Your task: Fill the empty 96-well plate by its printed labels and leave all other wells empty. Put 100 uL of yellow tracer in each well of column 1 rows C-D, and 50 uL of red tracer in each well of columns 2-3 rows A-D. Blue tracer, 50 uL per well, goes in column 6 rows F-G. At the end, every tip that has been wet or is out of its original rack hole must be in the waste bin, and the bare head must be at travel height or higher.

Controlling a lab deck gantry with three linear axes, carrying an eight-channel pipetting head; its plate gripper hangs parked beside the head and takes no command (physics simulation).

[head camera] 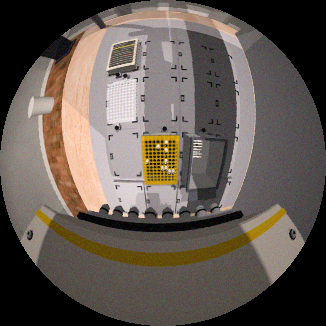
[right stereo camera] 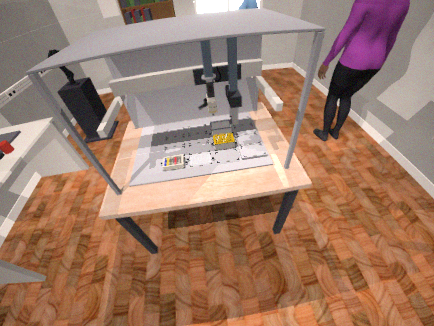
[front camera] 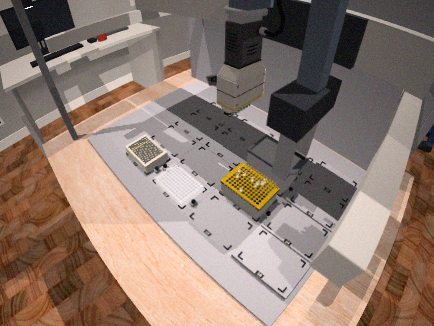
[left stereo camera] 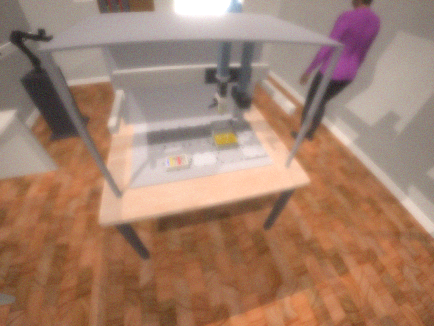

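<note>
The pipetting head (front camera: 241,89) (left stereo camera: 221,104) (right stereo camera: 212,105) hangs high above the deck. Its nozzles (head camera: 167,213) look bare in the head camera. The plate gripper (front camera: 292,157) hangs beside the head; its opening cannot be made out. The white 96-well plate (front camera: 180,184) (head camera: 121,102) (right stereo camera: 200,159) lies flat; liquid in its wells cannot be made out. The cream tracer holder (front camera: 146,152) (head camera: 123,54) (right stereo camera: 173,162) stands left of it, showing blue, yellow and red labels. The yellow tip rack (front camera: 249,186) (head camera: 160,160) shows several pale spots among dark holes. The grey waste bin (head camera: 189,170) holds several white tips (head camera: 197,149).
A dark block (front camera: 302,107) (right stereo camera: 233,97) on the second vertical column hangs beside the head, above the bin area. Small black knobs (front camera: 193,202) (head camera: 117,127) stand near the plate. A pale beam (front camera: 375,200) runs along the right side. Frame posts rise at the table's corners.
</note>
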